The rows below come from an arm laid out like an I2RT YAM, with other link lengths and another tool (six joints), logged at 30 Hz.
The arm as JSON. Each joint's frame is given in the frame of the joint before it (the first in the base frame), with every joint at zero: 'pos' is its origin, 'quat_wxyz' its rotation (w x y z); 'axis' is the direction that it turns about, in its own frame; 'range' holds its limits. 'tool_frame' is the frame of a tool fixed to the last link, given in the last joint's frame.
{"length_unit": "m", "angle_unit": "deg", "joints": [
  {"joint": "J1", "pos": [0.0, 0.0, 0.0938], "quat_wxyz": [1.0, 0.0, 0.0, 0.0], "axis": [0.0, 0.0, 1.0], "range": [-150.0, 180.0]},
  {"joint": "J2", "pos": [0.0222, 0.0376, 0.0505], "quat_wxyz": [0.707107, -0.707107, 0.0, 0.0], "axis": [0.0, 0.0, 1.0], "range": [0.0, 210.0]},
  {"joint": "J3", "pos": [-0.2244, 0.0, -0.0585], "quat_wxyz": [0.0, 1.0, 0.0, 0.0], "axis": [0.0, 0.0, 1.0], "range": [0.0, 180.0]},
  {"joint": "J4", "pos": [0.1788, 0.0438, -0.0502], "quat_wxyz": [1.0, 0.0, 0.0, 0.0], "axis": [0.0, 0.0, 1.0], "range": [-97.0, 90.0]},
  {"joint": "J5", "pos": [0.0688, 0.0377, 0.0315], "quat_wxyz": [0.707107, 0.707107, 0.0, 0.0], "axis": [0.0, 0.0, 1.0], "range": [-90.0, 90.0]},
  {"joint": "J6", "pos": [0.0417, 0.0, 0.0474], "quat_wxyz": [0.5, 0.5, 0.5, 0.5], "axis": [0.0, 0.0, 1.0], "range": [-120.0, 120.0]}
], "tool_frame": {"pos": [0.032, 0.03, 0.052], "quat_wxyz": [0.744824, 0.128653, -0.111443, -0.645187]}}
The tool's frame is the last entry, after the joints.
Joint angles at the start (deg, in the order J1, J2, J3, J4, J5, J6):
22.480, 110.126, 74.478, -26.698, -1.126, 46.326
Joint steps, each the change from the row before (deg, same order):
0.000, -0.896, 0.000, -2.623, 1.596, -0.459
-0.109, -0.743, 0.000, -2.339, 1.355, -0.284
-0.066, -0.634, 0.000, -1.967, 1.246, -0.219
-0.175, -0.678, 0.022, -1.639, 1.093, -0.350
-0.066, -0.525, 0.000, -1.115, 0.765, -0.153
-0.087, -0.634, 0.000, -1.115, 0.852, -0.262
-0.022, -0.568, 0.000, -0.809, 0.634, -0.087
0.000, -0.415, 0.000, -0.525, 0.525, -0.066
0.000, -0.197, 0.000, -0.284, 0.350, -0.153
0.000, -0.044, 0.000, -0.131, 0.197, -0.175
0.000, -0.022, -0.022, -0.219, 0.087, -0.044
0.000, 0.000, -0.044, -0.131, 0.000, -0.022
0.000, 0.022, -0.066, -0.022, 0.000, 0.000
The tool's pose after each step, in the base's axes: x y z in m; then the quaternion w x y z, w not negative. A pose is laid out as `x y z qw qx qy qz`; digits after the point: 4 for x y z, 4 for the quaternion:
0.2702 0.1078 0.1207 0.2934 -0.9007 0.2318 -0.2213
0.2651 0.1025 0.1234 0.2760 -0.9063 0.2340 -0.2185
0.2609 0.0980 0.1258 0.2606 -0.9108 0.2356 -0.2166
0.2576 0.0935 0.1286 0.2479 -0.9143 0.2361 -0.2165
0.2553 0.0908 0.1309 0.2394 -0.9164 0.2366 -0.2167
0.2530 0.0877 0.1336 0.2307 -0.9184 0.2362 -0.2180
0.2512 0.0857 0.1360 0.2250 -0.9194 0.2362 -0.2197
0.2502 0.0843 0.1378 0.2208 -0.9200 0.2360 -0.2217
0.2496 0.0833 0.1387 0.2178 -0.9207 0.2350 -0.2228
0.2494 0.0828 0.1389 0.2158 -0.9214 0.2338 -0.2231
0.2488 0.0823 0.1390 0.2140 -0.9221 0.2337 -0.2221
0.2483 0.0821 0.1388 0.2132 -0.9226 0.2337 -0.2209
0.2480 0.0820 0.1385 0.2126 -0.9229 0.2338 -0.2202

